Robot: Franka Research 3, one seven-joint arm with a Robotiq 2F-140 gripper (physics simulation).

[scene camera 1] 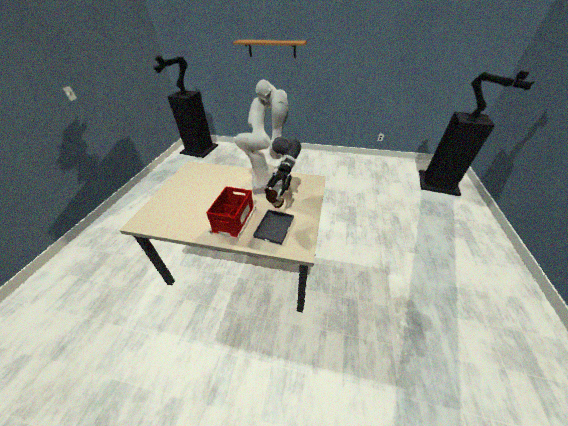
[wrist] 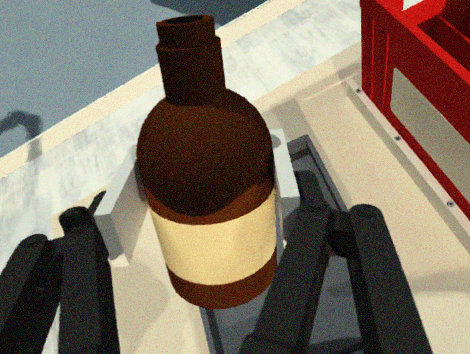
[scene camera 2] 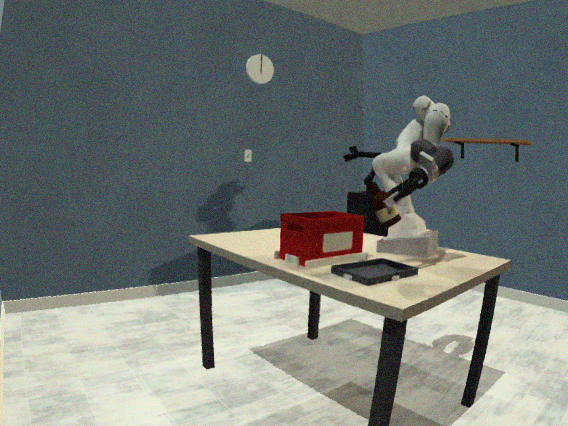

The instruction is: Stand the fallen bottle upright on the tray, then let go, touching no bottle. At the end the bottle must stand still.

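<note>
The brown bottle (scene camera 1: 271, 194) (scene camera 2: 394, 221) (wrist: 205, 155) with a cream label is held in the air, tilted, its neck pointing up and to the left in scene view 2 and its base lower. My gripper (scene camera 1: 280, 192) (scene camera 2: 390, 201) (wrist: 209, 159) is shut on the bottle's body, with a pale pad on each side of it in the wrist view. The dark, low-rimmed tray (scene camera 1: 273, 227) (scene camera 2: 372, 272) (wrist: 235, 322) lies flat on the table. The bottle is above and behind the tray in scene view 1, apart from it. The bottle partly hides the tray in the wrist view.
A red crate (scene camera 1: 221, 221) (scene camera 2: 306, 243) (wrist: 374, 55) stands on the table (scene camera 1: 172, 200) (scene camera 2: 240, 242) left of the tray in both scene views; its inside is unclear. Two black pedestals (scene camera 1: 190, 120) (scene camera 1: 456, 150) with dark arms stand beyond the table. A wooden shelf (scene camera 1: 270, 42) (scene camera 2: 492, 142) is on the wall.
</note>
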